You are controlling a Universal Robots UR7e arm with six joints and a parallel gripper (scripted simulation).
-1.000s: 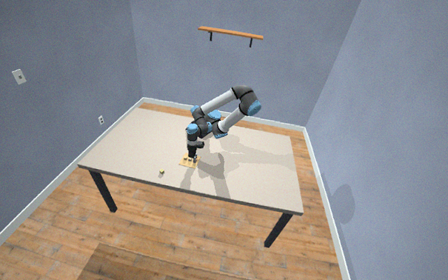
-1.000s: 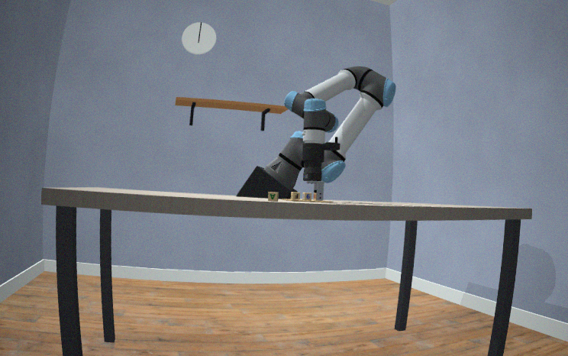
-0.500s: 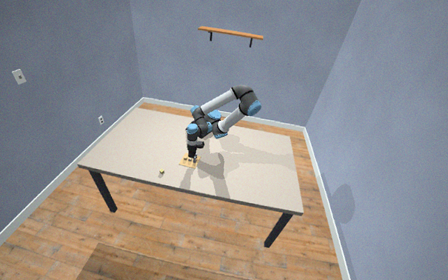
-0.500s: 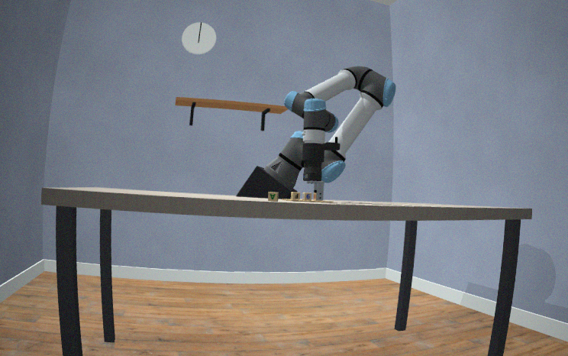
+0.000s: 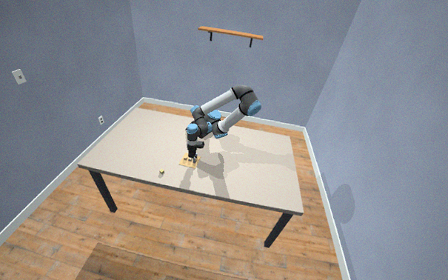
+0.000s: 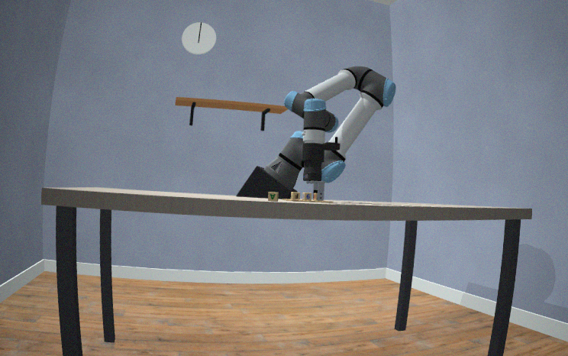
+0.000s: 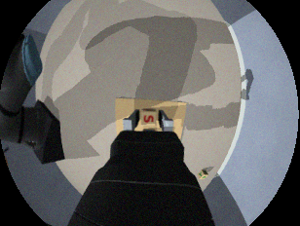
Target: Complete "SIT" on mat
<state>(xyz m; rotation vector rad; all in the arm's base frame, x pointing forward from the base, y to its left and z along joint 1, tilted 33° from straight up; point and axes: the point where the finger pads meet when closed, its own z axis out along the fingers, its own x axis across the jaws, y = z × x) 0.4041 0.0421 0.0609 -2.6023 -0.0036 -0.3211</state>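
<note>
Right now my hand is 10 mm above the orange block. Also, from my hand: mat 40 mm to the right, 20 mm below.
</note>
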